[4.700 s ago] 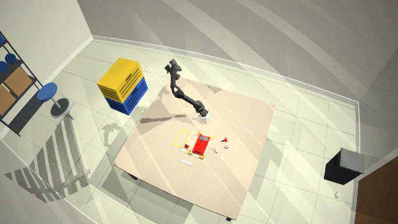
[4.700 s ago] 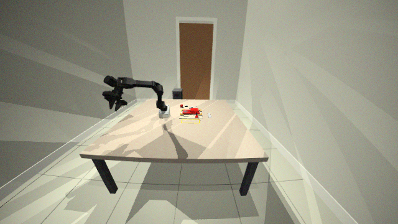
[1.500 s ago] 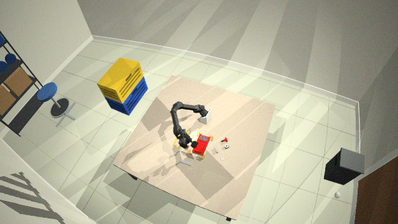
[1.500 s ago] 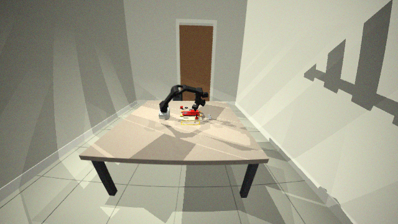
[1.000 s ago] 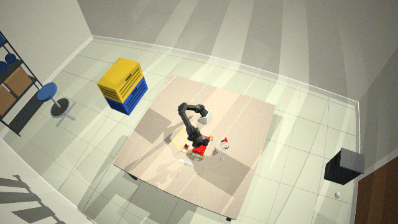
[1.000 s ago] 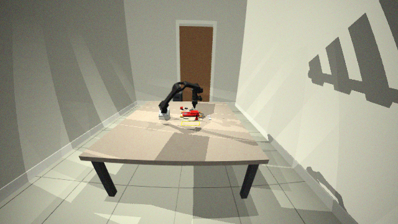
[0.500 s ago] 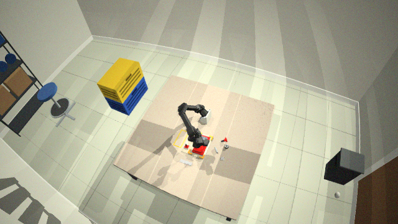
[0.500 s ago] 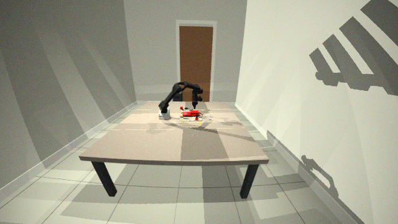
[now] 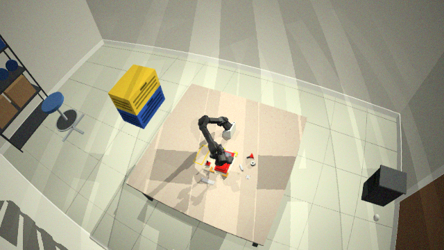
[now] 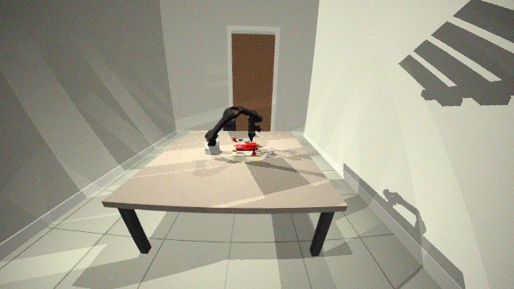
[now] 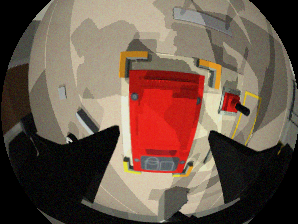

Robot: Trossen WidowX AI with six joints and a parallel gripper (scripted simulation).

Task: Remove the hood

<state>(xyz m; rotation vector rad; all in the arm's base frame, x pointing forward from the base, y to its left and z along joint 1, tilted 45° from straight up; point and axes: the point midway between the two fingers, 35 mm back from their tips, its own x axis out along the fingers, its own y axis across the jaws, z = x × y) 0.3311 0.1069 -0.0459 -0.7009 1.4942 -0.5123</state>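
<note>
My gripper tip is 50 mm above the red hood. From my gripper tip the other things lie so: white wheel (220 mm to the left, 130 mm behind, 80 mm below); grey bar (180 mm ahead, 80 mm below, 50 mm to the right).
</note>
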